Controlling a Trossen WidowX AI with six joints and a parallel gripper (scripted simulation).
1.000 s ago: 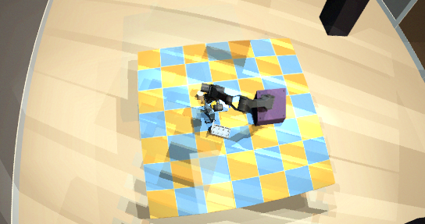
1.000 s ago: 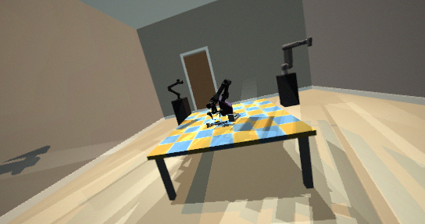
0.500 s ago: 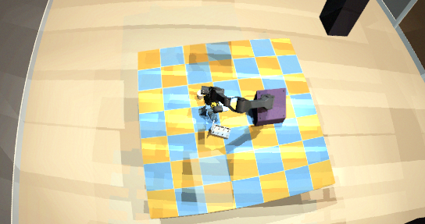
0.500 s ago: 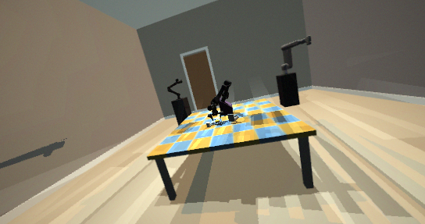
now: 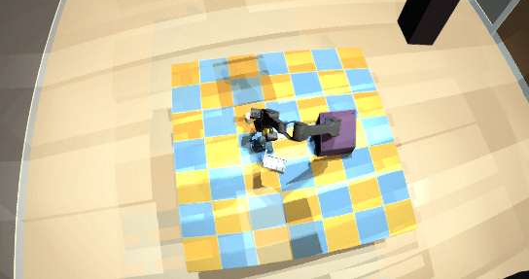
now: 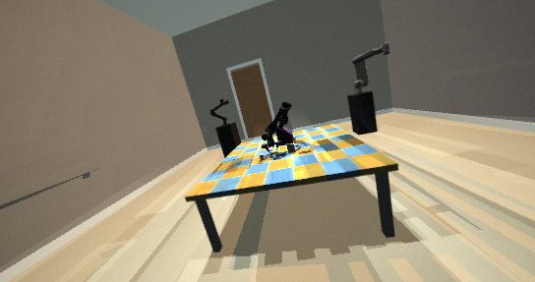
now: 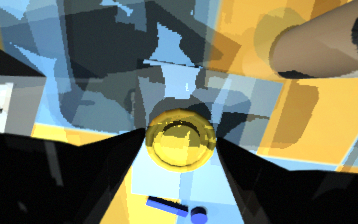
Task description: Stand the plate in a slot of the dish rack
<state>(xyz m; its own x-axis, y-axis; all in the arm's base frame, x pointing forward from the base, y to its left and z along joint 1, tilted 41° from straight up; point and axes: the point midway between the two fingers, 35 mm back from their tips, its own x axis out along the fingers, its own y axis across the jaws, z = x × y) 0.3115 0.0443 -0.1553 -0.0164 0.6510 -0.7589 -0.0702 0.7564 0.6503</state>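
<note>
My gripper tip is 1 cm past the dish rack, 19 cm to the right of it and 2 cm below it. Round my gripper tip: white cup 10 cm ahead, 9 cm to the right, 2 cm above; then blue spoon 11 cm behind, 3 cm to the right; then plate 1 cm above.
</note>
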